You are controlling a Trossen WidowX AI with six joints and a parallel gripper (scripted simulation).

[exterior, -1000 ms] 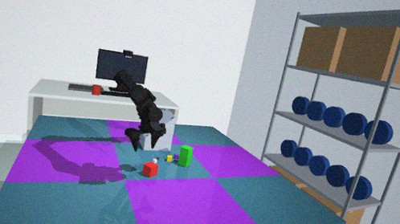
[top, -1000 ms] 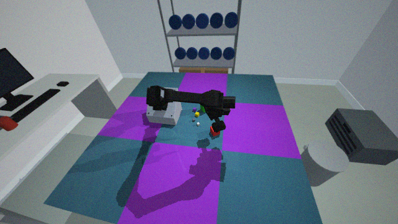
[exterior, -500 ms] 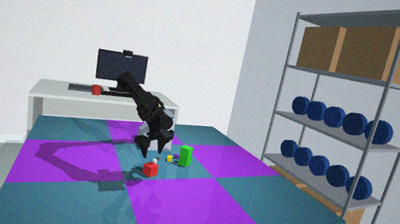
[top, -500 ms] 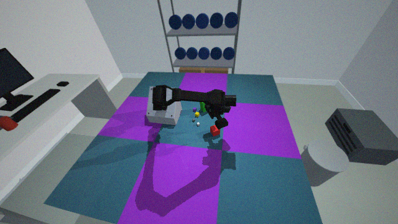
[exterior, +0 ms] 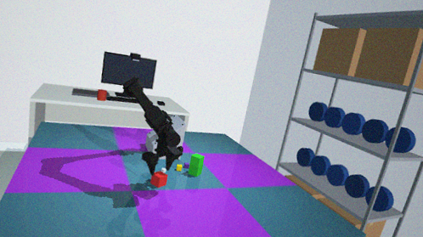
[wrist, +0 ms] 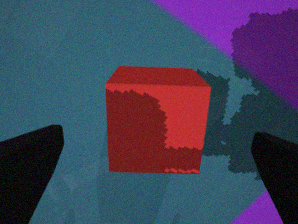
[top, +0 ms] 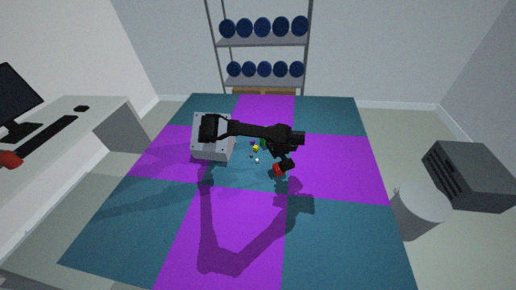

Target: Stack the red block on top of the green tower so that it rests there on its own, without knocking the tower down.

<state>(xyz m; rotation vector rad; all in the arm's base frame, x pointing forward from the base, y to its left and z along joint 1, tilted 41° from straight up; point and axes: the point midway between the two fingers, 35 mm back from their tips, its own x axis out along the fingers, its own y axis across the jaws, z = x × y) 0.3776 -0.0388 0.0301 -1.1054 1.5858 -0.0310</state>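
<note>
The red block is 3 cm below my gripper tip. The rest, counted from my gripper tip: small yellow block 16 cm behind, 12 cm to the left, 4 cm below; then white block 13 cm behind, 4 cm to the left, 5 cm below; then grey block 17 cm behind, 7 cm to the left, 5 cm below.
</note>
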